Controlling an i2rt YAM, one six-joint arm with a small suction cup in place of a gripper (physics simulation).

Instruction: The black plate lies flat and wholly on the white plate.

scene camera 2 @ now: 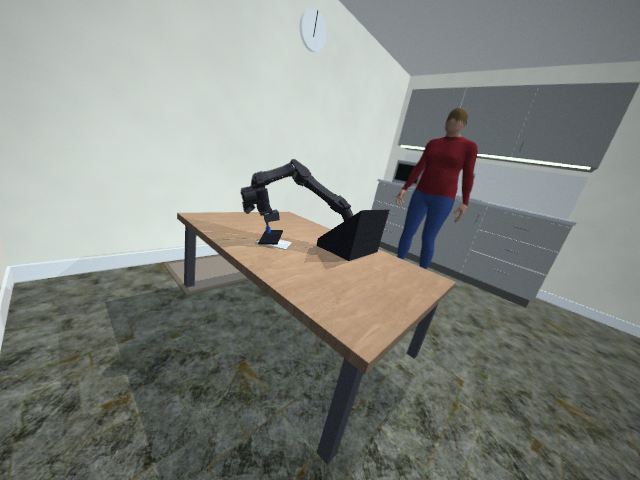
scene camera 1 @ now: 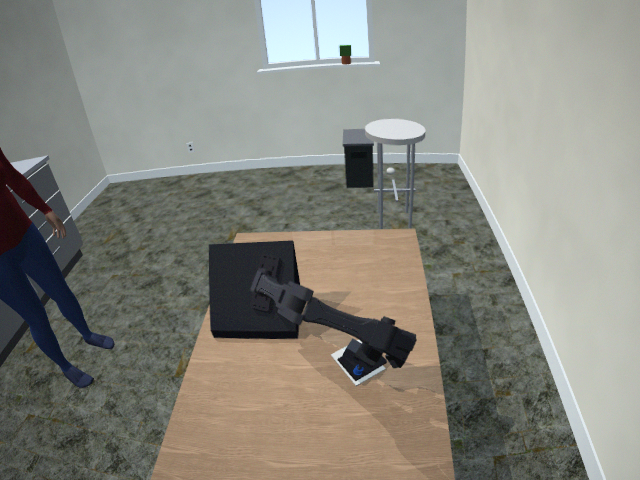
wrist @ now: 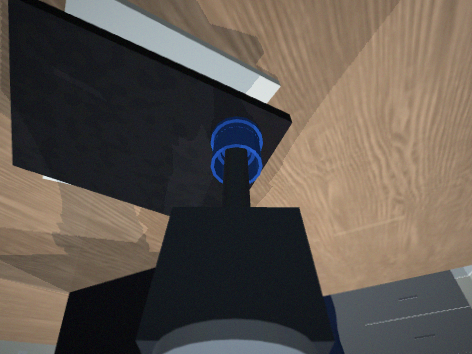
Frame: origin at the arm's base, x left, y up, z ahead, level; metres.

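Seen in the pictures: end effector, tool point: [scene camera 2: 268,233] [scene camera 1: 356,373] [wrist: 236,133]; arm's base, origin of the base link: [scene camera 2: 350,223].
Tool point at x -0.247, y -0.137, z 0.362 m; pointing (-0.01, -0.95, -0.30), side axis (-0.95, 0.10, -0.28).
Observation:
Offsets run from my tool point to a thing's middle. Level surfaces: height alone.
The suction cup [scene camera 1: 357,370] [scene camera 2: 268,229] [wrist: 236,152] presses on the black plate {dx +0.053, dy -0.001, dz +0.014 m} [scene camera 1: 348,357] [scene camera 2: 270,237] [wrist: 114,114] near one corner and holds it. The black plate sits over the white plate {dx +0.065, dy -0.029, dz -0.005 m} [scene camera 1: 370,378] [scene camera 2: 284,245] [wrist: 171,41], slightly tilted in the scene camera 2 view. It covers most of the white plate. A white strip shows past its far edge, and a thin white sliver shows at its near left edge in the wrist view. I cannot tell whether the two plates touch.
The arm's black wedge-shaped base [scene camera 1: 243,289] [scene camera 2: 356,234] stands on the wooden table {dy -0.031 m} [scene camera 1: 310,439] [scene camera 2: 351,305] beside the plates. A person [scene camera 1: 20,248] [scene camera 2: 439,180] stands by grey cabinets [scene camera 2: 506,248]. A round stool [scene camera 1: 395,131] and a black bin [scene camera 1: 357,157] stand beyond the table.

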